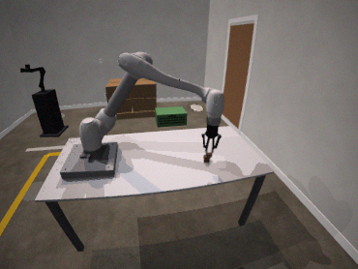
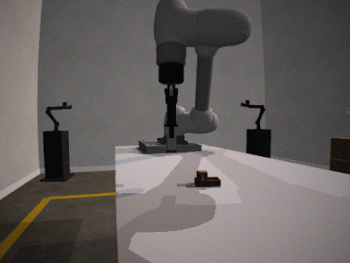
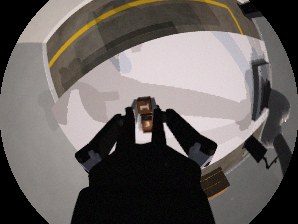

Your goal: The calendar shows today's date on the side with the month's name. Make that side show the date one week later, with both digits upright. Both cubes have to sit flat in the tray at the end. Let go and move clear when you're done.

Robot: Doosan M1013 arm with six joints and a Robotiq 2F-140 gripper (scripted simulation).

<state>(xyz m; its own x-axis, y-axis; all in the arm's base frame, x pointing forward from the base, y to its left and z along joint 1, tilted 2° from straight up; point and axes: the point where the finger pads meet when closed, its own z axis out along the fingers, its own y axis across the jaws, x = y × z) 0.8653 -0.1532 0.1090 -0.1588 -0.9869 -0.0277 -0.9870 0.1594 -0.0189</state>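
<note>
Right now my hand is 13 cm above the brown tray, 11 cm to the right of it and 2 cm short of it.
</note>
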